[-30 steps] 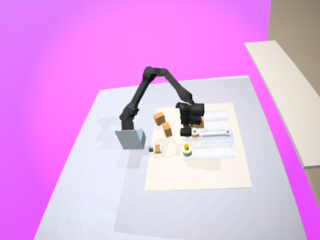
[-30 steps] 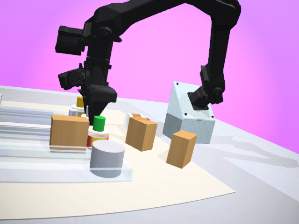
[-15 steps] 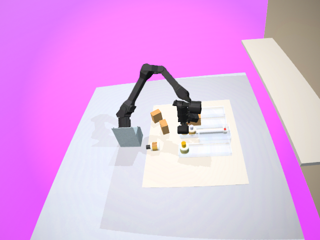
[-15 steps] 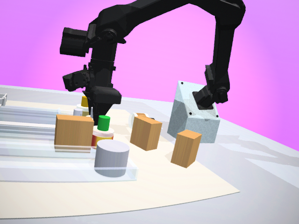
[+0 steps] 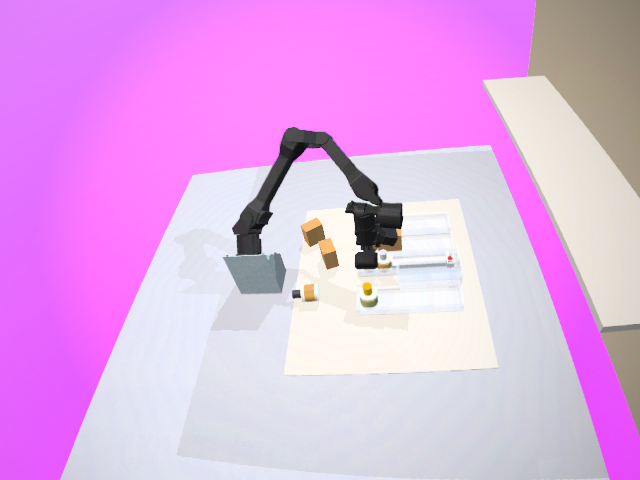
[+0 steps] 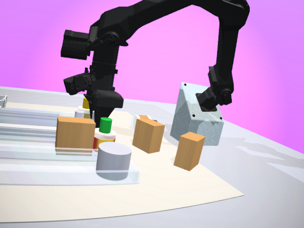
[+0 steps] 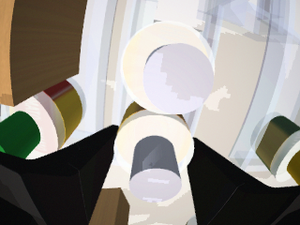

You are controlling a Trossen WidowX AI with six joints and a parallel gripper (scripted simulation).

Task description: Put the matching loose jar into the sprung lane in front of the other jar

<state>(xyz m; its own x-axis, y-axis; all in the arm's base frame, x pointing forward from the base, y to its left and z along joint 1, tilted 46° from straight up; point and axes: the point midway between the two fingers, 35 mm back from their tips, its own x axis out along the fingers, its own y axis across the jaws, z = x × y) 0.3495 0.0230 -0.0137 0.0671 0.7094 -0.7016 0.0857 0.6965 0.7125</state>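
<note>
Right now my gripper tip is 7 cm short of the block and 8 cm to the right of it. Round my gripper tip: sprung lane: 14 cm ahead, 3 cm to the right, 2 cm below; grey cylinder: 2 cm ahead, 17 cm to the left, 1 cm below.
</note>
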